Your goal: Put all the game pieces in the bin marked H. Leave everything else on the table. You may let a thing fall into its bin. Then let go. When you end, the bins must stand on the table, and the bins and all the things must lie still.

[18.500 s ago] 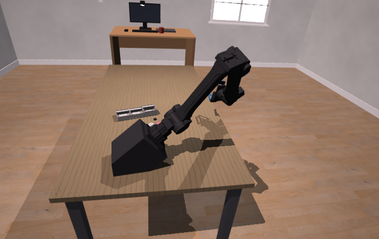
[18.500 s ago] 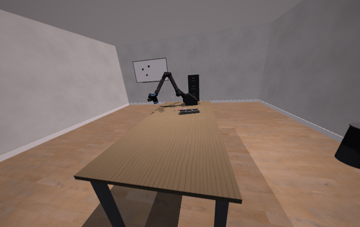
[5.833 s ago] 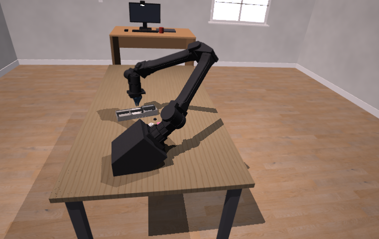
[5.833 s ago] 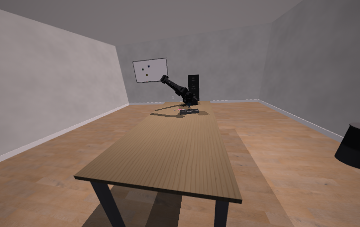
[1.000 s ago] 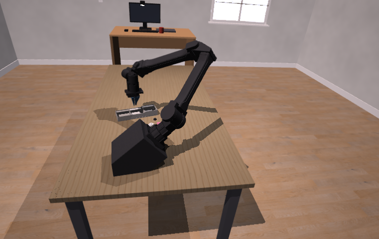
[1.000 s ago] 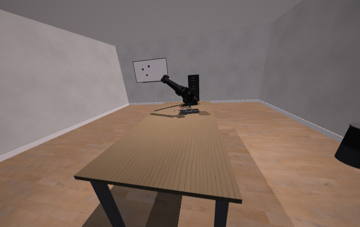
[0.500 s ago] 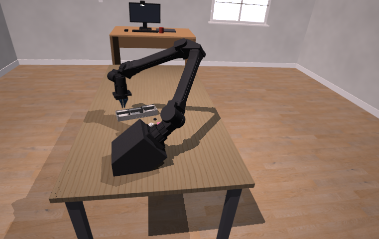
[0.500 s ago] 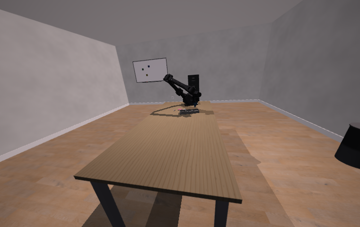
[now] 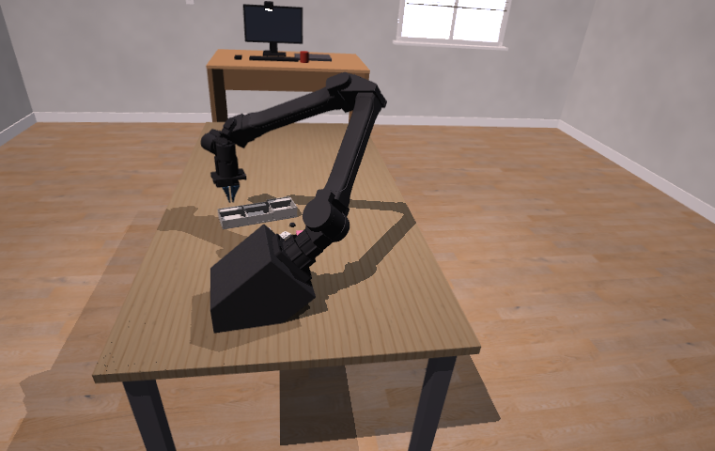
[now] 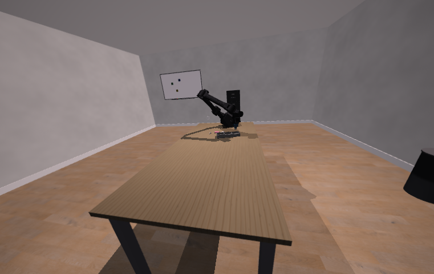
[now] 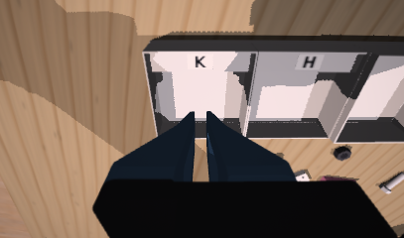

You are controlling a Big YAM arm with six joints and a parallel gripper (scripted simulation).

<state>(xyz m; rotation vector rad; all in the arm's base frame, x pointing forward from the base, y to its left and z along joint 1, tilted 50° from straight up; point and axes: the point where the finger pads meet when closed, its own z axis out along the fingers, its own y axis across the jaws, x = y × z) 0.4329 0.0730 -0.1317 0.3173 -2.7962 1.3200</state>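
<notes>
My hand is 130 mm past the white domino, 160 mm to the left of it and 70 mm above it. From my hand the other things lie so: grey three-bin tray (10 mm ahead, 80 mm to the right, 60 mm below); then small dark object (60 mm behind, 190 mm to the right, 70 mm below); then black battery (100 mm behind, 100 mm to the right, 70 mm below).
</notes>
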